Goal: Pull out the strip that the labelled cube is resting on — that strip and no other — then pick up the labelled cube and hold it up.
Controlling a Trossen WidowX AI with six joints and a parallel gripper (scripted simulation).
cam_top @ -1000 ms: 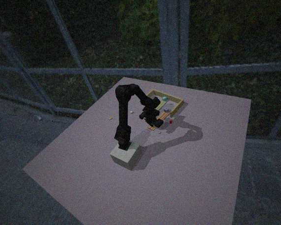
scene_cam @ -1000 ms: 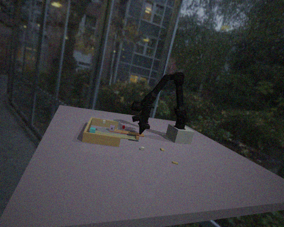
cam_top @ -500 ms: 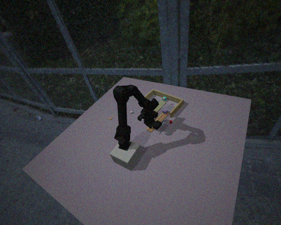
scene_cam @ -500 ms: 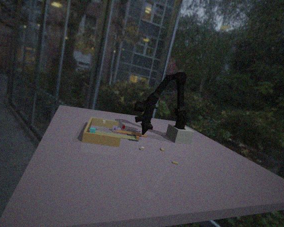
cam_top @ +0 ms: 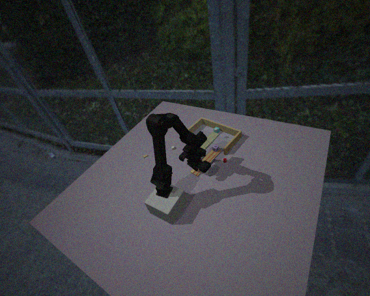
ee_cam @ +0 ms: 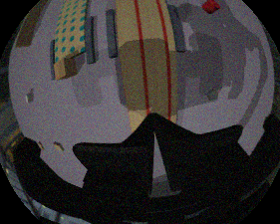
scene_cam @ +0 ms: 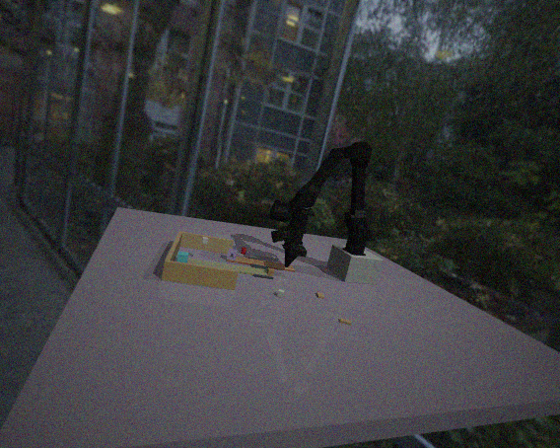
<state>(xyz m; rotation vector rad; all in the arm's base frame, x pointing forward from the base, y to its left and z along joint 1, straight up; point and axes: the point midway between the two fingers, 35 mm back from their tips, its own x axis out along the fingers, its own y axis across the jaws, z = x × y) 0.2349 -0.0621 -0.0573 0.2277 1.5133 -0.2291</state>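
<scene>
Now: gripper tip 19 cm short of the pale purple labelled cube, 5 cm to the left of it and 2 cm below it. The rest, counted from my gripper tip: small red cube 12 cm ahead, 13 cm to the right, 1 cm above.
</scene>
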